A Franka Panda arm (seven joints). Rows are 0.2 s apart.
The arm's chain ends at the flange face. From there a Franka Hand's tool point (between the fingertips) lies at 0.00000 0.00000 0.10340 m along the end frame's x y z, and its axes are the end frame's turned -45 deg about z.
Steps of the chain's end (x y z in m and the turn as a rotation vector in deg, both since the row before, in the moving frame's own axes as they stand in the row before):
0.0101, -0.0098, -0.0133, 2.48, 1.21, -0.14
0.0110, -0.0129, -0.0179, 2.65, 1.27, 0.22
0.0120, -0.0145, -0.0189, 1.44, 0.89, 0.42
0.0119, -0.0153, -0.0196, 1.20, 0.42, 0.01
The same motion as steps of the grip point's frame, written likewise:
0.0188, -0.0014, -0.0134, 0.90, 2.61, -0.14
0.0219, -0.0031, -0.0180, 0.98, 2.77, 0.22
0.0217, -0.0025, -0.0189, 0.39, 1.65, 0.42
0.0213, -0.0034, -0.0196, 0.55, 1.15, 0.01

